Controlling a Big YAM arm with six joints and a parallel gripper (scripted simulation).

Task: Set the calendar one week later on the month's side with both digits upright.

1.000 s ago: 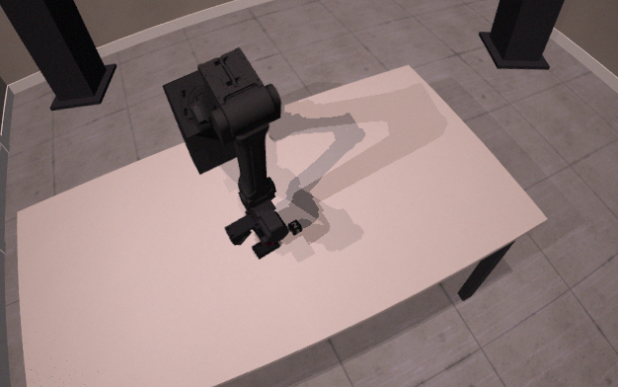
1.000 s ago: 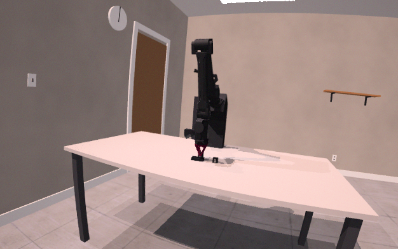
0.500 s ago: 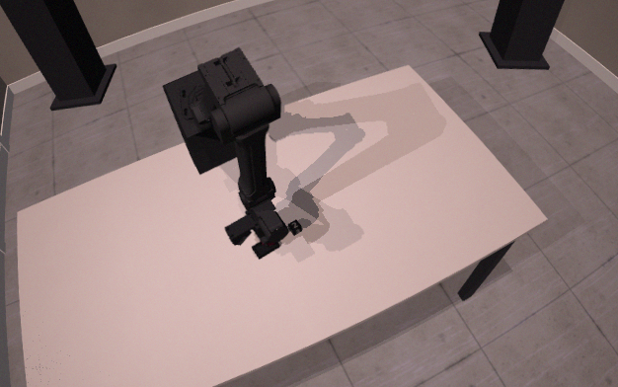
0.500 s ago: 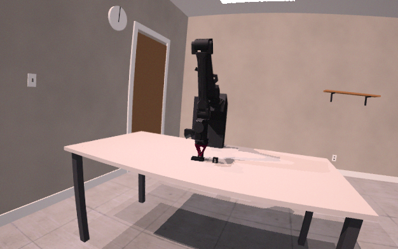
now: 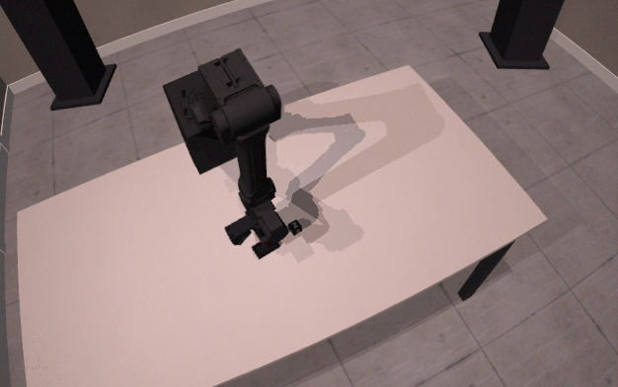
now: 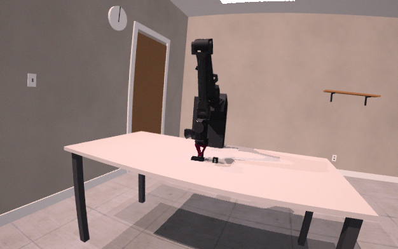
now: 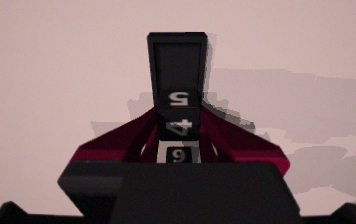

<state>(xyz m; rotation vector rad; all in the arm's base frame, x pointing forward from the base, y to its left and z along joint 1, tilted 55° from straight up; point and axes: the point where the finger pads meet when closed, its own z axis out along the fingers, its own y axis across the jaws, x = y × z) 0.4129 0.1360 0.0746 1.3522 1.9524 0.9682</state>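
Now: the black tray 30 mm below my hand, 10 mm to the right of it and 10 mm ahead of it. Round my hand: black calendar block (right at my hand).
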